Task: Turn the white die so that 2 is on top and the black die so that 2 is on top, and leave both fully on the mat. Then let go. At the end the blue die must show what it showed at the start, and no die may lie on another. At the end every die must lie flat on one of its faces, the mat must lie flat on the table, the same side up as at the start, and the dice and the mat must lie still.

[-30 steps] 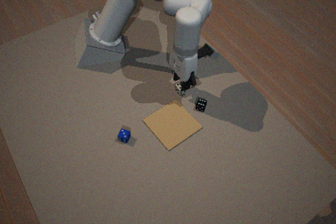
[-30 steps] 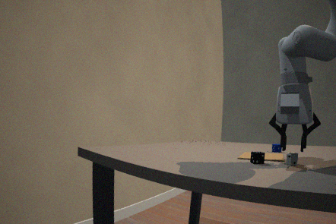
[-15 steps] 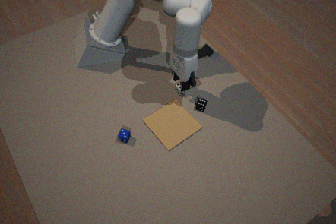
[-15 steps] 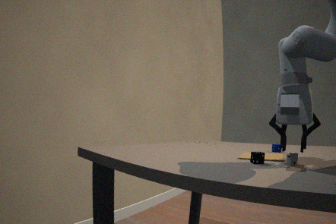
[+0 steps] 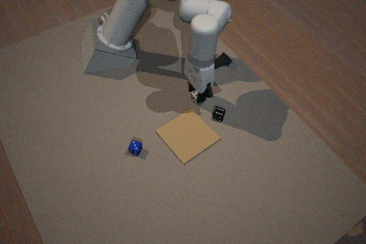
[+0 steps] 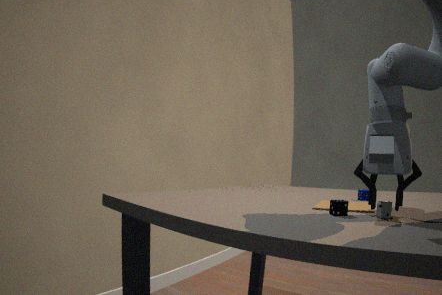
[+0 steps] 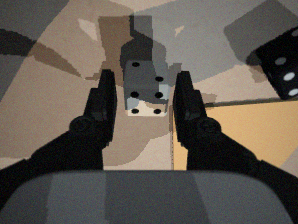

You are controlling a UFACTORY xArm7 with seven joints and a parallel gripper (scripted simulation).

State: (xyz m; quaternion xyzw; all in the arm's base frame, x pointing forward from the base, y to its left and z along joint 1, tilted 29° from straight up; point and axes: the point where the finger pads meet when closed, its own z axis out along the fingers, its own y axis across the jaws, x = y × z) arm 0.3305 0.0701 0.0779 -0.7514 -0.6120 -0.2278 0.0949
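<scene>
The white die is 2 cm below my hand. Round my hand: blue die 4 cm ahead, 26 cm to the right, 2 cm below; then black die 10 cm ahead, 1 cm to the left, 2 cm below; then tan mat 9 cm ahead, 11 cm to the right, 3 cm below.
</scene>
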